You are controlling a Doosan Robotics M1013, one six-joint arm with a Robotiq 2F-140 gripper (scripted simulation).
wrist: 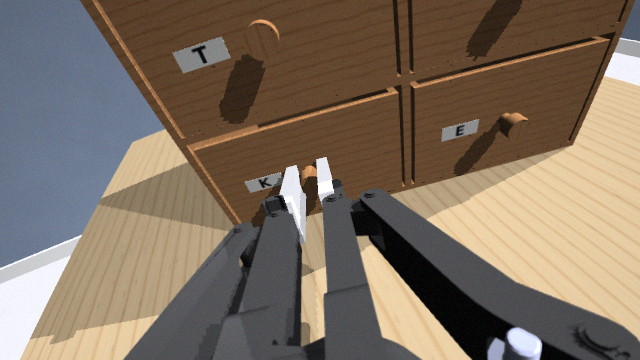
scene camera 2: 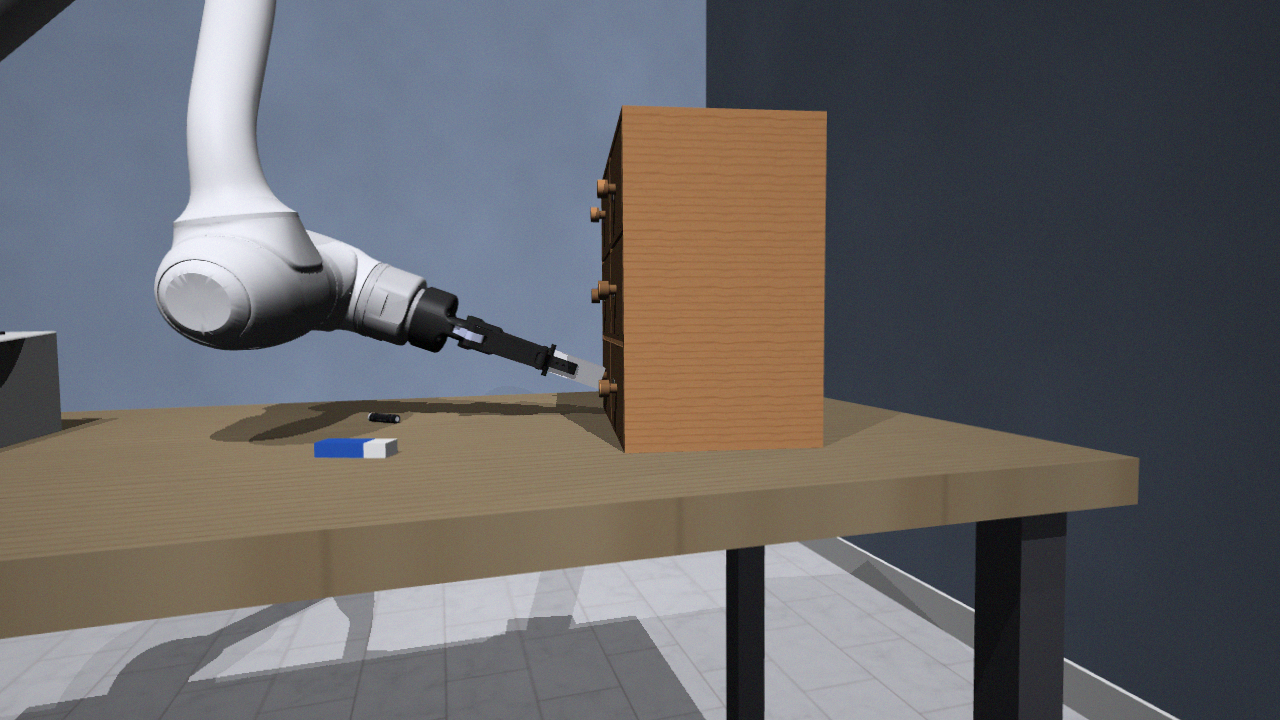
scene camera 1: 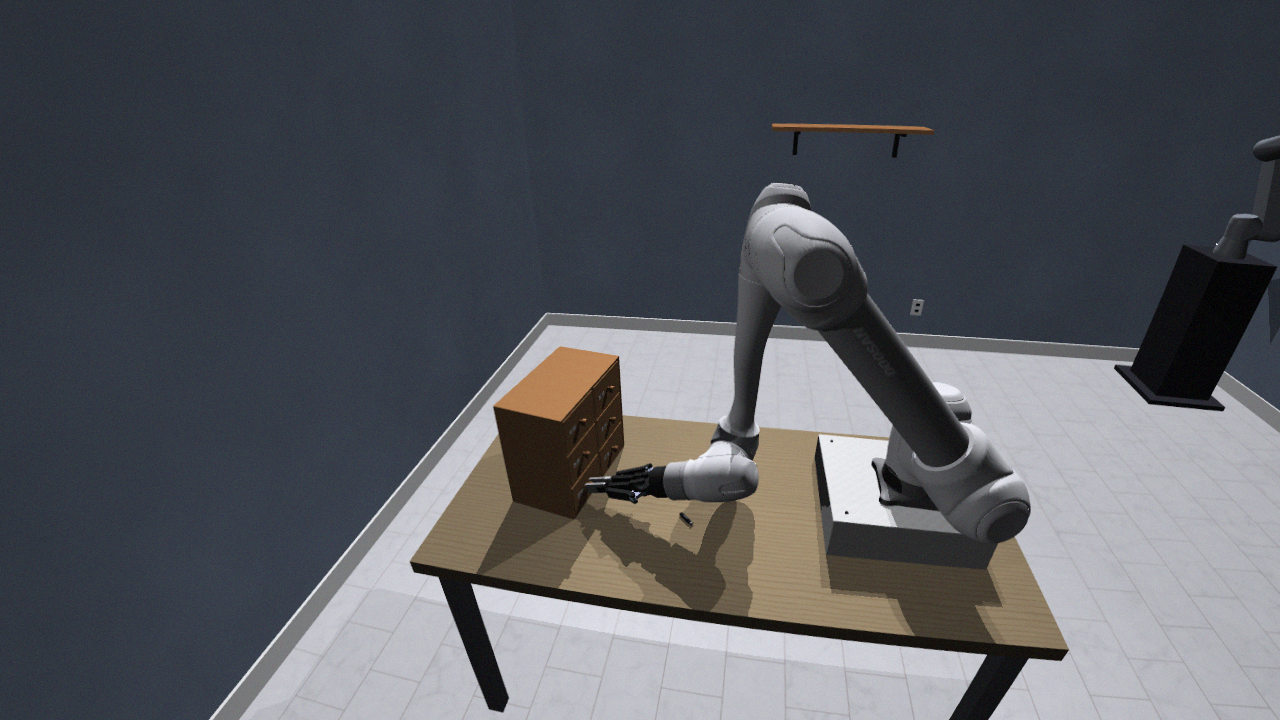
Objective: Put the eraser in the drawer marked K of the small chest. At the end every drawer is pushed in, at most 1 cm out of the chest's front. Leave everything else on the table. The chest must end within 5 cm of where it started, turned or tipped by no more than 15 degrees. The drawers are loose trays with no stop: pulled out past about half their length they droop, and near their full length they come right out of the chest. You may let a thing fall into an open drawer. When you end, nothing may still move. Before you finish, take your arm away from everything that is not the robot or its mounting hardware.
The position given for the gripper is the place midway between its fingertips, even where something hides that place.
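The gripper (scene camera 2: pixel 601 377), (wrist: pixel 311 178) and (scene camera 1: pixel 589 485) is part of the scene. Also there is a small wooden chest (scene camera 2: pixel 723 210) and (scene camera 1: pixel 529 417), along with a drawer (wrist: pixel 360 137).
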